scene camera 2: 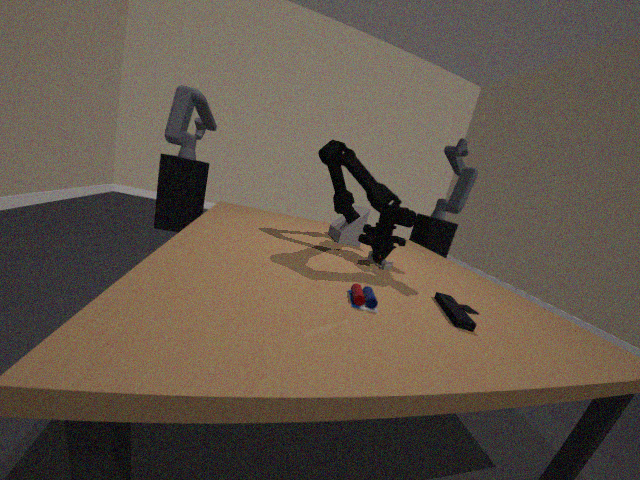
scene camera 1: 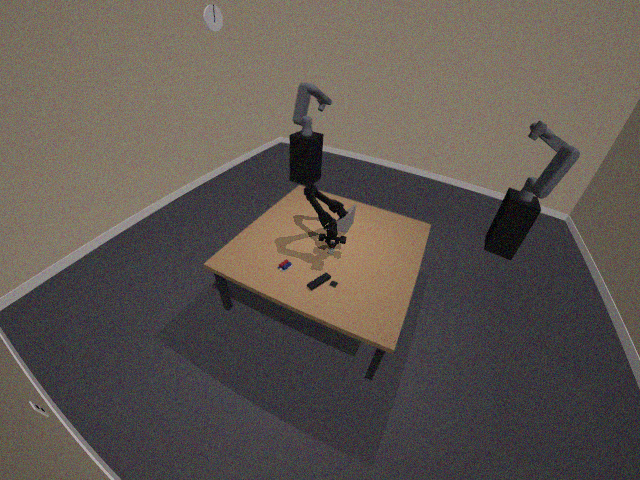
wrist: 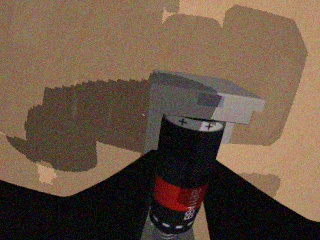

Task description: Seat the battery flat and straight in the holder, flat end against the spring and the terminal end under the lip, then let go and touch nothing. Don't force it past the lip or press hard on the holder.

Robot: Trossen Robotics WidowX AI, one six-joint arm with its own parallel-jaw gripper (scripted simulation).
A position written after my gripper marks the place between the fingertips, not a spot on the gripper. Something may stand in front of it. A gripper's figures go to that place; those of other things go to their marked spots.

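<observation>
Gripper, mine (wrist: pixel 181 161): 100 mm from the lens. Battery (wrist: pixel 187 150): 70 mm from the lens.
</observation>
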